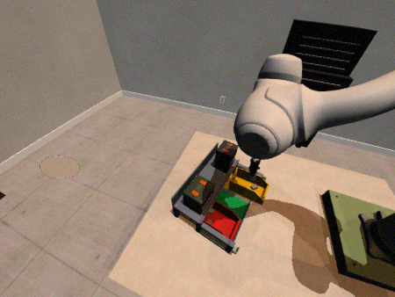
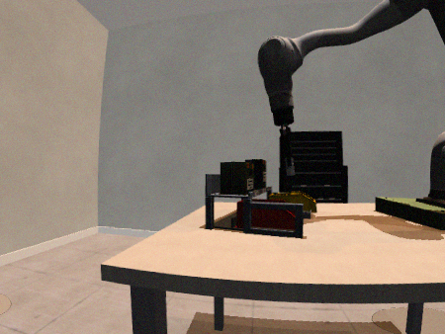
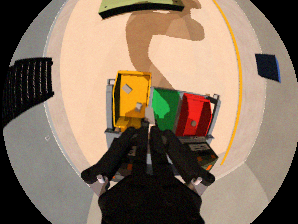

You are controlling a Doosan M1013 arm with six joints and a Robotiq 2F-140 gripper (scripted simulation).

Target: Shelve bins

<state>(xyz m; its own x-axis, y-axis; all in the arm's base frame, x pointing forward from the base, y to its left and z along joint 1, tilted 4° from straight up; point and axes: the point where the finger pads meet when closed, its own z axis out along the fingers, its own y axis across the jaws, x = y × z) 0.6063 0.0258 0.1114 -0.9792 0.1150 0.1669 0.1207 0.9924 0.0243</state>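
My hand is 140 mm above the yellow bin, 50 mm to the left of it and 10 mm past it. Round my hand: dark box 130 mm ahead, 70 mm to the right, 30 mm below; red bin 170 mm to the left, 150 mm below, 70 mm ahead.
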